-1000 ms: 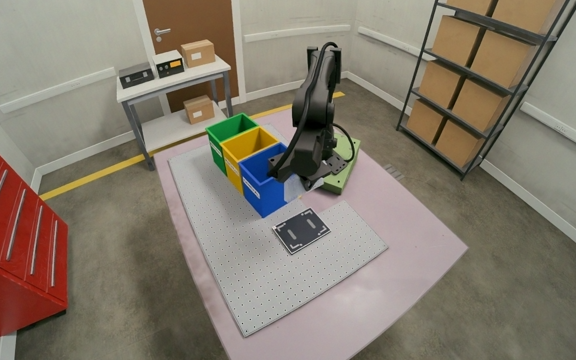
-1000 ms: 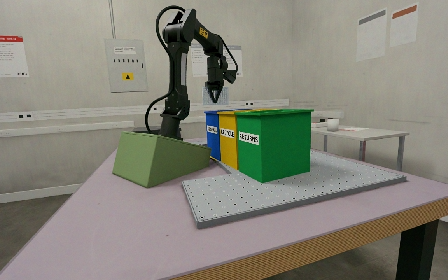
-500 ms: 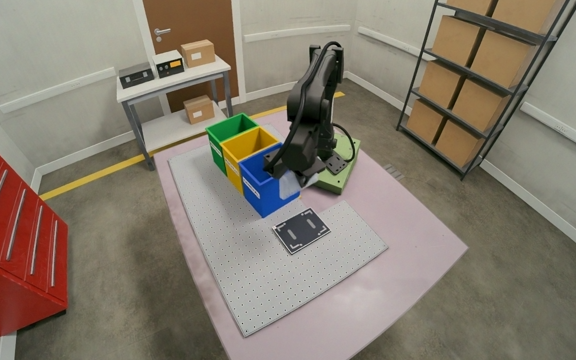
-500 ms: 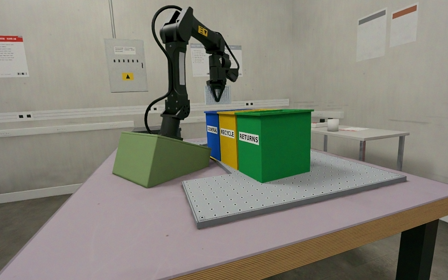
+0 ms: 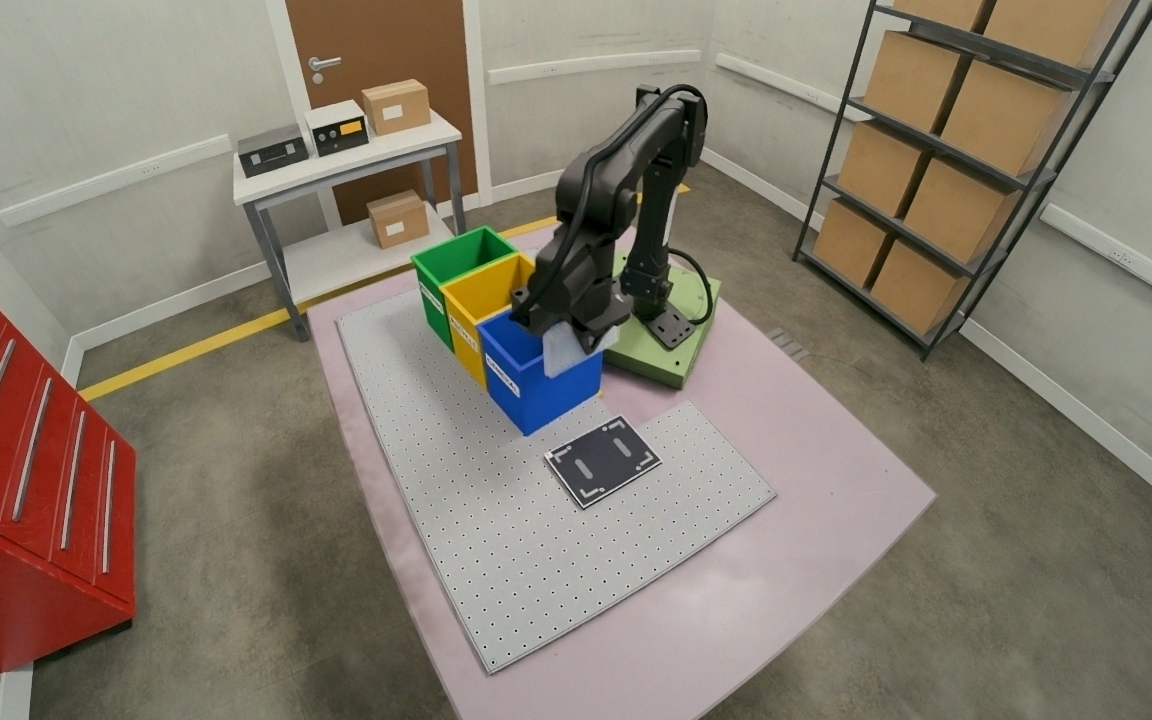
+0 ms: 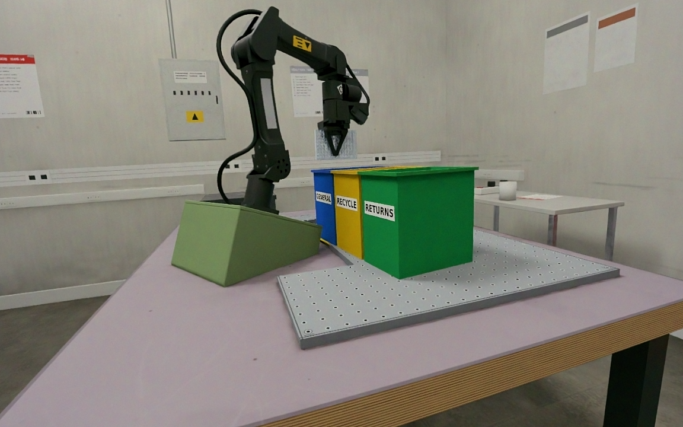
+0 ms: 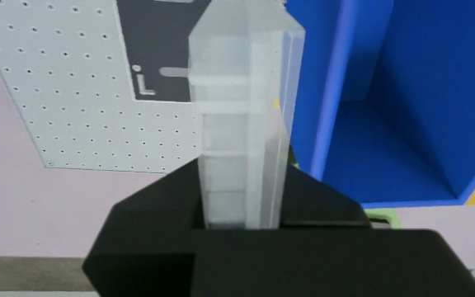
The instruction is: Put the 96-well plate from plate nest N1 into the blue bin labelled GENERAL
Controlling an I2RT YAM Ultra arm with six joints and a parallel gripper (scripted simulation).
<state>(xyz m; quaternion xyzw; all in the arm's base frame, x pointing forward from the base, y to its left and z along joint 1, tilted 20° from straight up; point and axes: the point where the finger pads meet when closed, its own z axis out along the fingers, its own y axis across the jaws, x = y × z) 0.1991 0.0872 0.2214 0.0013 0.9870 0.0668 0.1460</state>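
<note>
Right now the blue general bin is 12 cm to the right of my hand and 13 cm below it. Round my hand: yellow recycle bin (1 cm ahead, 25 cm to the right, 13 cm below); 96-well plate (1 cm ahead, 2 cm above); plate nest N1 (7 cm to the left, 22 cm below).
</note>
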